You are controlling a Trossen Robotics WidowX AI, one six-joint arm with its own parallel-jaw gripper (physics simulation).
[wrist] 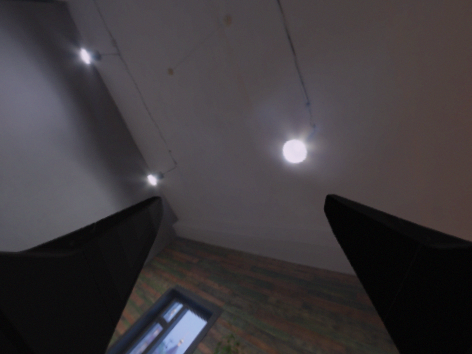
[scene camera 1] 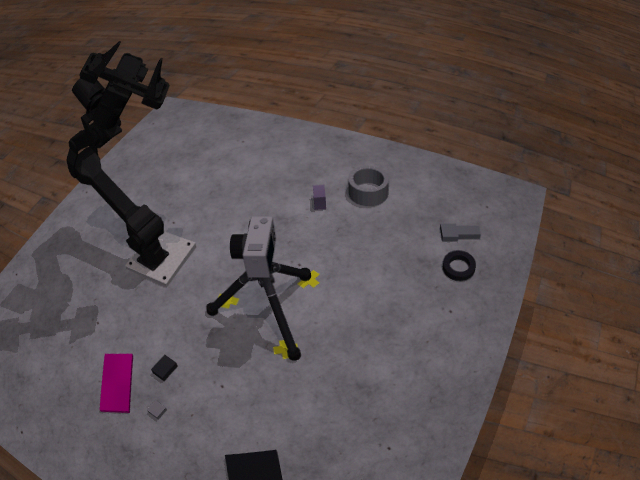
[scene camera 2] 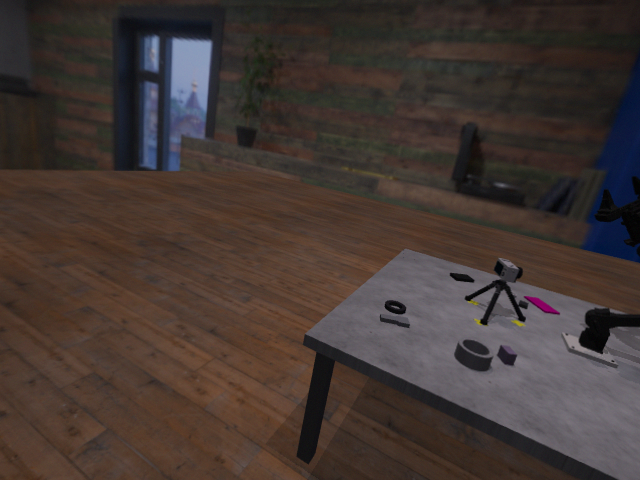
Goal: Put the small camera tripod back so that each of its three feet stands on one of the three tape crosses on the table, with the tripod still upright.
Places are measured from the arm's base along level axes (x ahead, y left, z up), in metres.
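Pixels of known places: gripper, fingertip midpoint: (wrist: 244, 203) (scene camera 1: 140, 50) (scene camera 2: 619, 182); arm's base at its link origin: (scene camera 1: 152, 257) (scene camera 2: 590, 346).
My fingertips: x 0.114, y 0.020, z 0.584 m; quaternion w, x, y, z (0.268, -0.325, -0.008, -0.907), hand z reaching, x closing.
Observation:
Ahead of a thing's pixels: the offset from my fingertips to its top centre. "*": to the spot under its first point.
The black tripod (scene camera 1: 279, 315) (scene camera 2: 491, 304) stands upright with a white camera (scene camera 1: 260, 248) (scene camera 2: 507, 270) on top. In scene camera 1, its left foot @(* 0.116 m ahead, 0.062 m right, 0.578 m down) (scene camera 1: 211, 308) is on bare table, left of and apart from the left yellow cross @(0.119 m ahead, 0.012 m right, 0.597 m down) (scene camera 1: 231, 301). Its right foot @(* 0.237 m ahead, 0.121 m left, 0.575 m down) (scene camera 1: 305, 274) overlaps the upper left part of the right cross @(0.238 m ahead, 0.128 m left, 0.596 m down) (scene camera 1: 312, 280). Its front foot @(* 0.328 m ahead, 0.061 m right, 0.582 m down) (scene camera 1: 294, 353) is at the lower right edge of the front cross @(0.301 m ahead, 0.054 m right, 0.596 m down) (scene camera 1: 280, 349). My gripper (scene camera 1: 140, 51) (scene camera 2: 620, 184) (wrist: 244, 203) is open and empty, raised high and far from the tripod, fingers pointing up.
A magenta slab @(0.047 m ahead, 0.343 m right, 0.589 m down) (scene camera 1: 116, 382), a dark block @(0.118 m ahead, 0.243 m right, 0.582 m down) (scene camera 1: 164, 367) and a black slab @(0.411 m ahead, 0.330 m right, 0.582 m down) (scene camera 1: 253, 465) lie on the tripod's near side. A purple block @(0.130 m ahead, 0.345 m left, 0.557 m down) (scene camera 1: 319, 197), a grey ring @(0.215 m ahead, 0.439 m left, 0.549 m down) (scene camera 1: 368, 194), a grey bar @(0.480 m ahead, 0.425 m left, 0.582 m down) (scene camera 1: 460, 232) and a black ring @(0.519 m ahead, 0.324 m left, 0.582 m down) (scene camera 1: 445, 266) lie beyond and right.

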